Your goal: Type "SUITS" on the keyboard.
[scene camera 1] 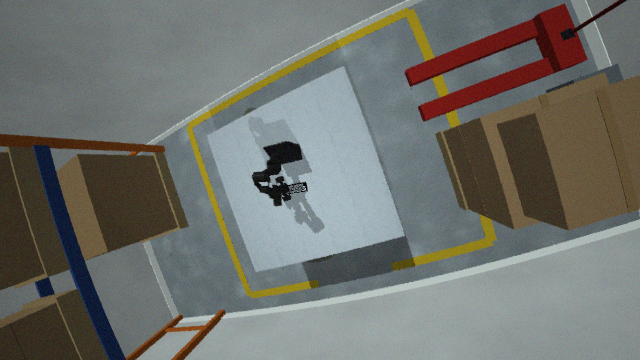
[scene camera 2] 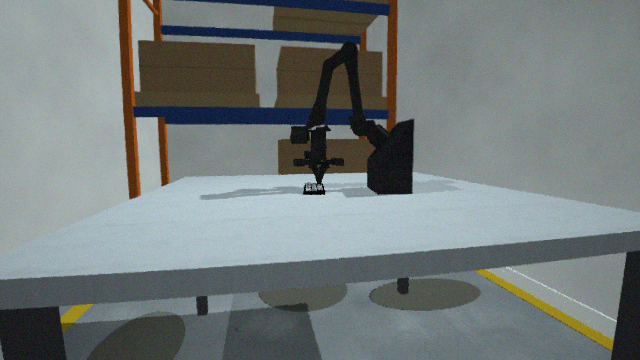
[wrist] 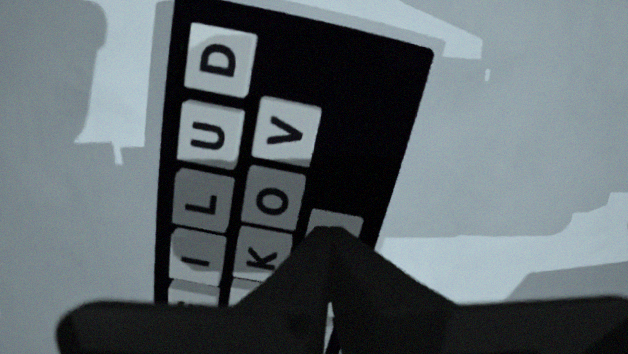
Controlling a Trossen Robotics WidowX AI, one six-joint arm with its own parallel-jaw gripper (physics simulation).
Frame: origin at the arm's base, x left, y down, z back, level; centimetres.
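Seen in the pictures: gripper, fingertip midpoint: (scene camera 1: 287, 187) (wrist: 327, 239); arm's base, link origin: (scene camera 1: 275, 155) (scene camera 2: 384, 141).
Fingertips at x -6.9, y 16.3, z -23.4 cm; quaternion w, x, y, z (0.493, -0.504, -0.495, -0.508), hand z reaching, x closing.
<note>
Pixels of each thing's middle, then the offset from my fingertips to it. Level surfaces: height alone.
- small black keyboard, body centre: (wrist: 249, 326) (scene camera 2: 314, 187) (scene camera 1: 293, 188) dy +0.4, dx +4.1, dz -2.7 cm
- white table, surface height: dy +1.2 cm
- I, body centre: (wrist: 197, 257) dy -0.2, dx +0.7, dz -4.2 cm
- key, body centre: (wrist: 331, 233) dy +0.2, dx -0.1, dz +0.1 cm
The small black keyboard (scene camera 1: 299, 187) (scene camera 2: 314, 189) (wrist: 362, 125) lies on the white table (scene camera 1: 350, 200) (scene camera 2: 280, 230). In the wrist view its white keys D, U (wrist: 211, 134), L, I (wrist: 197, 256), V, O and K are readable, turned sideways. My gripper (scene camera 2: 319, 182) (wrist: 327, 239) is shut and empty, pointing down at the keyboard. Its tips overlap a key (wrist: 334, 219) in the third row, beside O and K; that key's letter is hidden. I cannot tell whether the tips touch it. S and T are not readable in the wrist view. The fingers hide the lower part of the keyboard.
The arm's black base (scene camera 1: 285, 152) (scene camera 2: 392, 162) stands on the table beside the keyboard. Off the table are a rack (scene camera 2: 129, 100) with cardboard boxes (scene camera 2: 197, 70), a red pallet jack (scene camera 1: 567, 40) and stacked cartons (scene camera 1: 565, 165).
</note>
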